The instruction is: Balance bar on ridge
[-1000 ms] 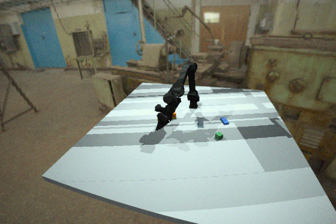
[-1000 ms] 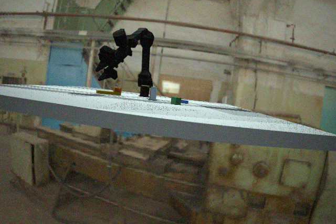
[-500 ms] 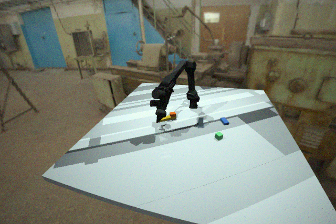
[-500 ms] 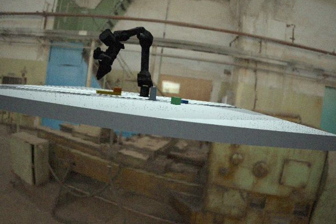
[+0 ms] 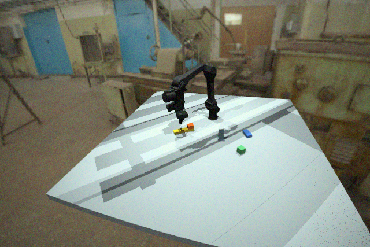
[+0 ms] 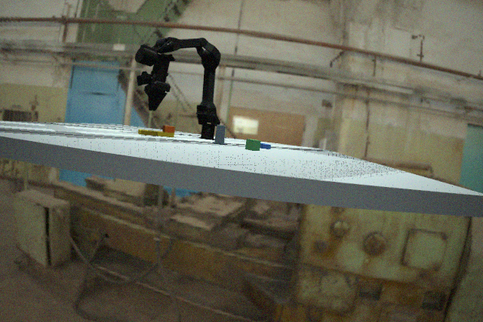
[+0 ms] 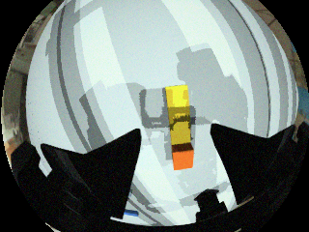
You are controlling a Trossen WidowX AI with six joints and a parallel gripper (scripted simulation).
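The bar is 4 cm behind my gripper tip, 4 cm to the left of it and 7 cm below it. The rest, counted from my gripper tip: flat blue block 7 cm behind, 42 cm to the left, 8 cm below; then green cube 11 cm ahead, 38 cm to the left, 8 cm below.
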